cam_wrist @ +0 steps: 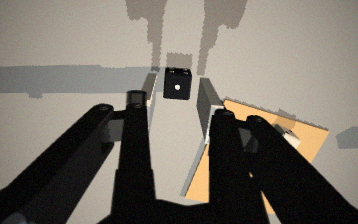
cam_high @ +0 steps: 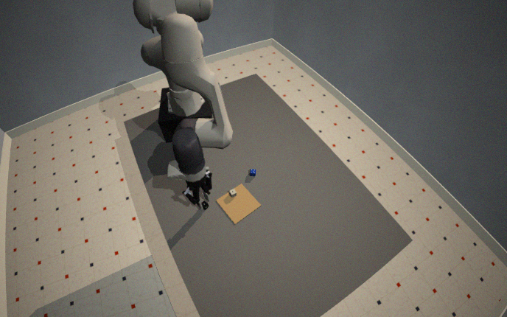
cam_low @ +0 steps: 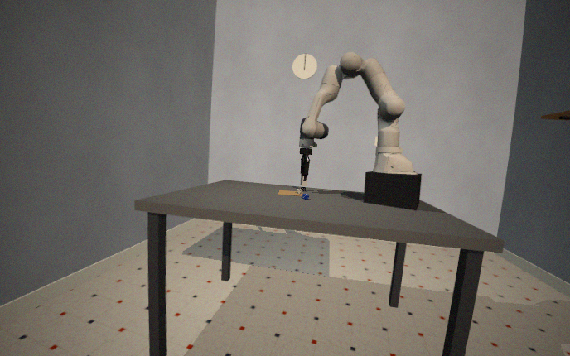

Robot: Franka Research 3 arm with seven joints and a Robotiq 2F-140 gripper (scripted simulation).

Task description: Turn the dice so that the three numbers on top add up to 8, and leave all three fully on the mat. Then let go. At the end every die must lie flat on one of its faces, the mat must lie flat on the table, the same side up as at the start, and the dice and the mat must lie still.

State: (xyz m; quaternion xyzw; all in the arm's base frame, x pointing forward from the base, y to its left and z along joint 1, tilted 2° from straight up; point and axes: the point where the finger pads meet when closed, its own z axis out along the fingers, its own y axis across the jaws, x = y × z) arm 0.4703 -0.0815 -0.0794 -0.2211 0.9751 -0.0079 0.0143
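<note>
Right now the black die is 50 mm below my hand. Round my hand: blue die (70 mm behind, 260 mm to the left, 50 mm below); then white die (10 mm behind, 130 mm to the left, 50 mm below); then tan mat (40 mm ahead, 140 mm to the left, 60 mm below).
</note>
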